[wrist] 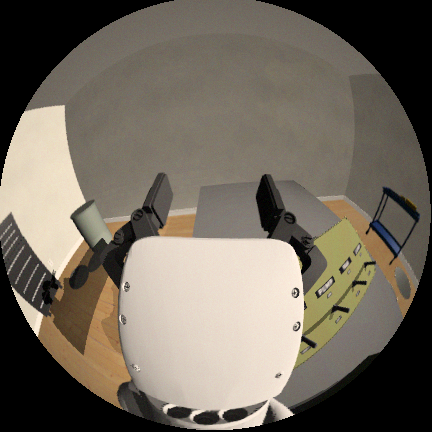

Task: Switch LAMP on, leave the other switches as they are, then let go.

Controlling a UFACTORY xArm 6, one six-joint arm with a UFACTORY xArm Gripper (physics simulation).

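Frame: origin at the arm's base, x ahead, y left, z up, level; metres.
Seen in the pictures: gripper, fingertip midpoint: (213, 182).
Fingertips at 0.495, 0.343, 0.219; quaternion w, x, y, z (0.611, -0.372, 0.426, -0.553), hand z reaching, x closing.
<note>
A point is followed by its place in that frame, as x, y, z.
A yellow-green switch panel (341, 235) @(0.601, -0.064, -0.005) stands on the grey table (225, 212) @(0.988, 0.339, -0.138) at the right in the wrist view. Several black levers show on it: one lever (309, 342) @(0.345, 0.176, -0.025) low by the gripper body, another lever (341, 309) @(0.385, 0.065, -0.030) above it, and more towards the panel's far right end. White labels run above them; one label (325, 287) @(0.462, 0.089, -0.032) is largest, but I cannot read which says LAMP. The near-left part of the panel is hidden behind my gripper. My gripper (213, 182) @(0.495, 0.343, 0.219) is open and empty, its fingers to the left of the panel and not touching it.
A grey-green bin (92, 223) stands on the wooden floor at the left. A dark slatted panel (22, 272) is at the far left edge. A blue cart (385, 238) stands beyond the table at the right. Grey walls rise behind.
</note>
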